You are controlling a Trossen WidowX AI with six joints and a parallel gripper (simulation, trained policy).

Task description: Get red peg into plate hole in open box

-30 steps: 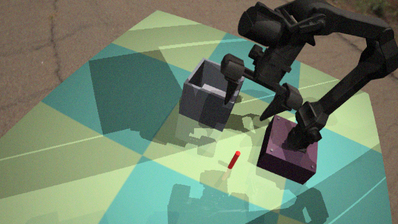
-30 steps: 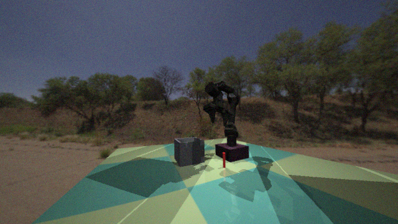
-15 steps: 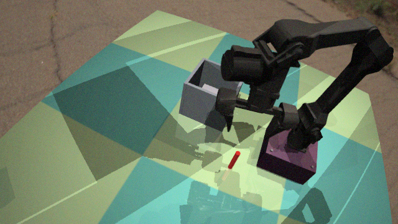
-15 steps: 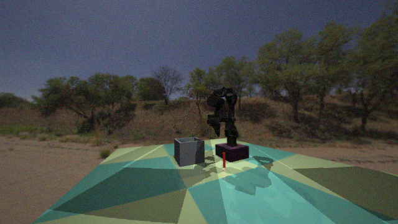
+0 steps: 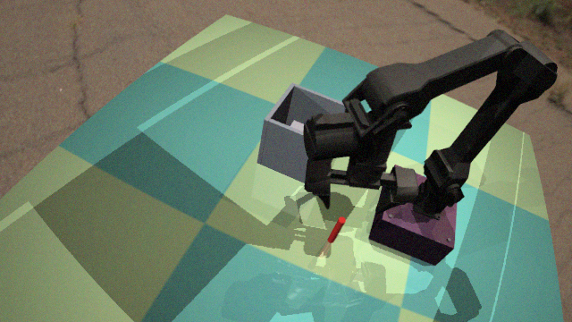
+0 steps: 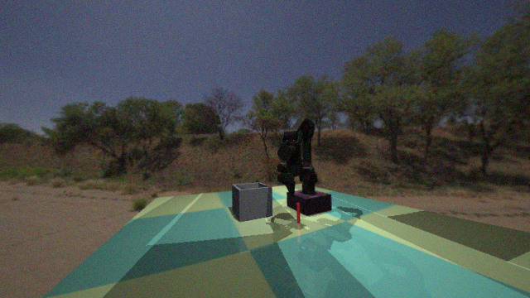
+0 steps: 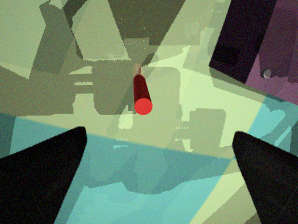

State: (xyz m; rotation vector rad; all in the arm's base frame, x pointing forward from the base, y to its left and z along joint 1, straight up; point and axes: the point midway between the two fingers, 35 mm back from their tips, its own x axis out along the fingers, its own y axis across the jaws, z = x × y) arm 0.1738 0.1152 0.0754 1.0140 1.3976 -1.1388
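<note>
Now: the red peg 8 cm below my gripper tip and 1 cm ahead of it. The rest, counted from my gripper tip: plate 20 cm to the right, 14 cm ahead, 7 cm below.
</note>
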